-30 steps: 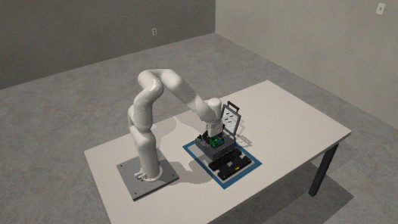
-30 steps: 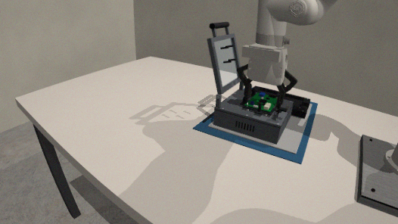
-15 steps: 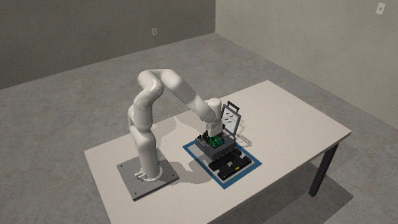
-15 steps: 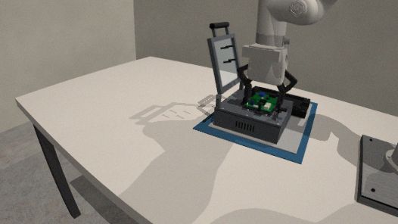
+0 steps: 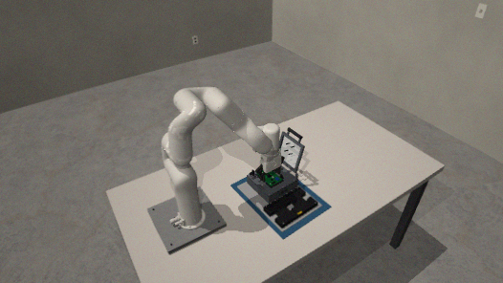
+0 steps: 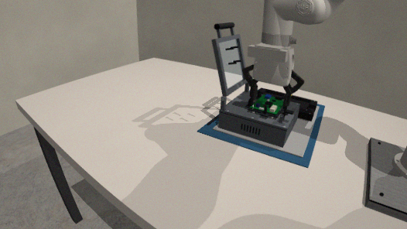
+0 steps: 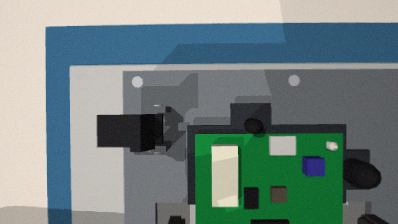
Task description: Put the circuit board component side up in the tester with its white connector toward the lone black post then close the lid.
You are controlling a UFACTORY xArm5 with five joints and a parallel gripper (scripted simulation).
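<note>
The green circuit board lies 1 cm below my hand. From my hand the other things lie so: dark nest 1 cm to the left, 1 cm below; tester lid 12 cm ahead, 10 cm above, 1 cm to the left.
</note>
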